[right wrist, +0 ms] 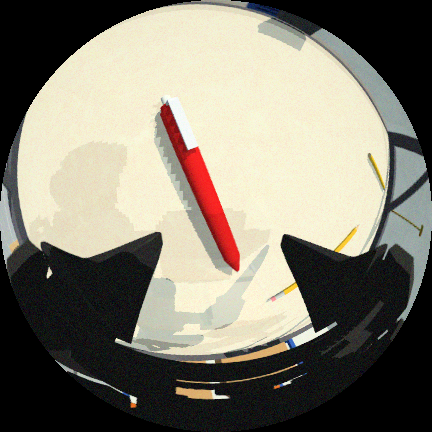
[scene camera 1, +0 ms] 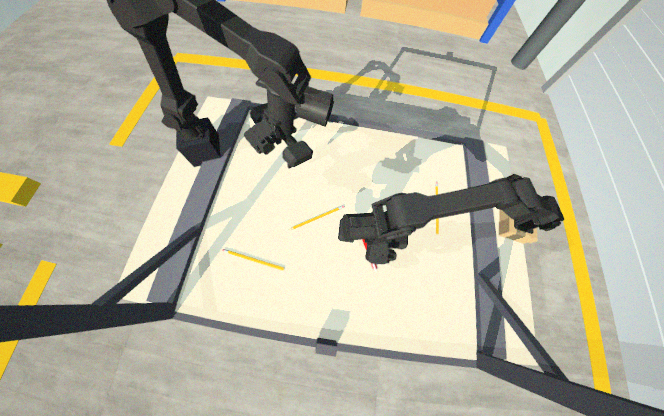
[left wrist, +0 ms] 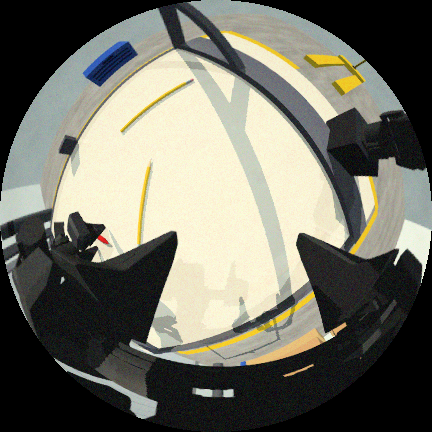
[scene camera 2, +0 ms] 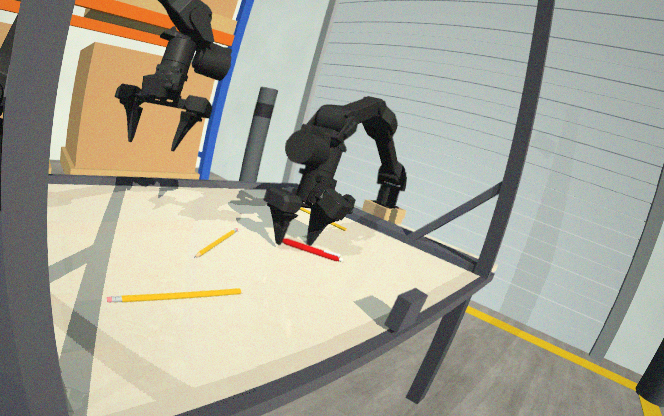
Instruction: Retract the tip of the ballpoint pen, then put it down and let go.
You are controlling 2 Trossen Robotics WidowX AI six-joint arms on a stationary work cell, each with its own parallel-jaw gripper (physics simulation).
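Frame: origin at the left arm's base, x right, y down, z ahead, level; metres.
Seen in the pictures: left gripper, fingertip midpoint: (scene camera 1: 280, 156) (left wrist: 240, 238) (scene camera 2: 150, 146); right gripper, fingertip midpoint: (right wrist: 224, 240) (scene camera 1: 364, 239) (left wrist: 100, 237) (scene camera 2: 293, 244); left arm's base at its link origin: (scene camera 1: 192, 132) (left wrist: 368, 140); right arm's base at its link origin: (scene camera 1: 523, 222) (scene camera 2: 385, 205).
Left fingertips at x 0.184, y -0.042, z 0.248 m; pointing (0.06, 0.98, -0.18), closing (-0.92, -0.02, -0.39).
Observation:
Offsets run from my left fingertips to a thing's top centre.
The red ballpoint pen @[dx +0.281, dy +0.132, dz +0.186 m] (scene camera 1: 365, 244) (scene camera 2: 311, 249) (left wrist: 103, 239) (right wrist: 205, 185) lies flat on the light table top. In the right wrist view its white clip and small white button are at the upper end; no thin point shows beyond the red cone at the lower end. My right gripper (scene camera 2: 295, 243) (right wrist: 224, 240) is open and empty, low over the table, with its fingertips near the cone end of the pen. My left gripper (scene camera 1: 280, 146) (scene camera 2: 152, 145) (left wrist: 240, 238) is open and empty, raised high, well apart from the pen.
One yellow pencil @[dx +0.147, dy +0.139, dz +0.063 m] (scene camera 1: 317, 217) (scene camera 2: 216, 243) (left wrist: 144, 200) lies left of the pen, another @[dx +0.223, dy +0.141, dz -0.146 m] (scene camera 1: 254, 258) (scene camera 2: 175, 295) (left wrist: 157, 100) farther left. A third pencil (scene camera 1: 437, 210) (scene camera 2: 340, 226) lies beyond the right arm. A dark frame (scene camera 1: 400, 355) (scene camera 2: 300, 375) borders the table.

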